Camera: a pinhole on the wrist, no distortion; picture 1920 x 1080 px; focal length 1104.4 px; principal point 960.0 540.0 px. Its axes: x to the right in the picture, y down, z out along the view. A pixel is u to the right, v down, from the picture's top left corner.
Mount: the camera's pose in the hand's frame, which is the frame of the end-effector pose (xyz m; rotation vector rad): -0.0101 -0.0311 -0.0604 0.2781 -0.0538 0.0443
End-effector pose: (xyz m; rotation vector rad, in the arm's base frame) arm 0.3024 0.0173 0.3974 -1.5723 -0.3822 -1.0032
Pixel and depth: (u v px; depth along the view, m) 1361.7 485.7 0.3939
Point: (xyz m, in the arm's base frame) 0.3837 0.3227 0.5971
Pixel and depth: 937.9 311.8 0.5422
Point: 0.2381 0.5025 0.5687
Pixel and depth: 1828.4 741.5 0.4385
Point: 0.5924 0.3194 0.6914
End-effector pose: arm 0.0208 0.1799 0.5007 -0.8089 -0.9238 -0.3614
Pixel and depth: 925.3 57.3 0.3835
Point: -0.3223 0.1781 0.7019
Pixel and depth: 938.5 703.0 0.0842
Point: -0.0272 0.1689 0.5150
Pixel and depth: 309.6 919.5 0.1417
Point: -0.1009 0.2200 0.4578
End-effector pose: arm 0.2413 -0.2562 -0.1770 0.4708 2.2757 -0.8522
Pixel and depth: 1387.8 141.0 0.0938
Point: 0.1882 -0.3331 -0.1666
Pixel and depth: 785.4 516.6 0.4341
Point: 0.3852 -0.6222 -0.2379
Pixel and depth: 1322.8 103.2 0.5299
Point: 0.1193 -0.7848 -0.3433
